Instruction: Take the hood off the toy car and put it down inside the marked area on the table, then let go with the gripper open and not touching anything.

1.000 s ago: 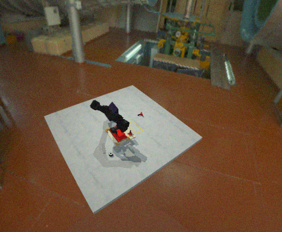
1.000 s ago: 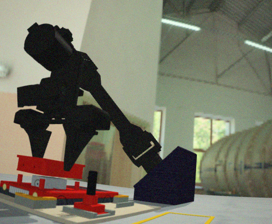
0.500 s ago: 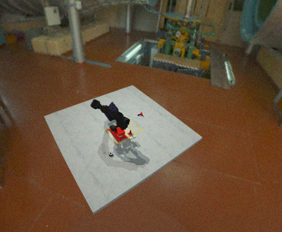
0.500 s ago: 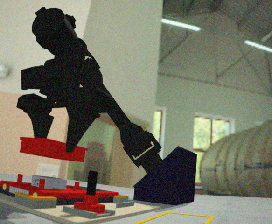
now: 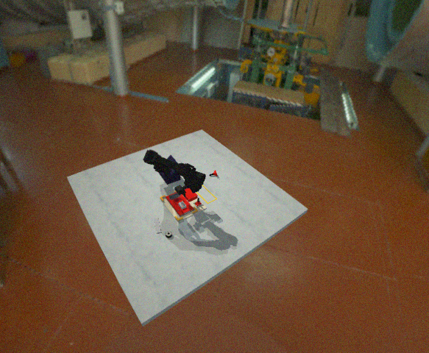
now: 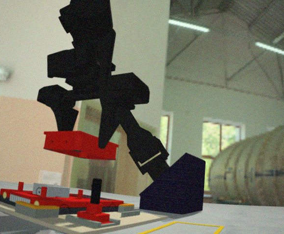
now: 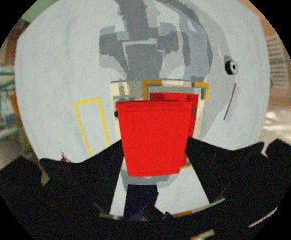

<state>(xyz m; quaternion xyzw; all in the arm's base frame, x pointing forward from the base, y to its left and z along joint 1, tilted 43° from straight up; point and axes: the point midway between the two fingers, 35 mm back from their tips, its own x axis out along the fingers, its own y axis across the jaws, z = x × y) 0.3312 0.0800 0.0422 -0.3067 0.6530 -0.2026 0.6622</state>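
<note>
The beige base plate lies 30 mm behind my gripper tip, 50 mm to the right of it and 90 mm below it. Also, from my gripper tip: black wheel 170 mm ahead, 220 mm to the right, 100 mm below; then red hood right at my gripper tip; then thin grey part 70 mm ahead, 260 mm to the right, 100 mm below.
</note>
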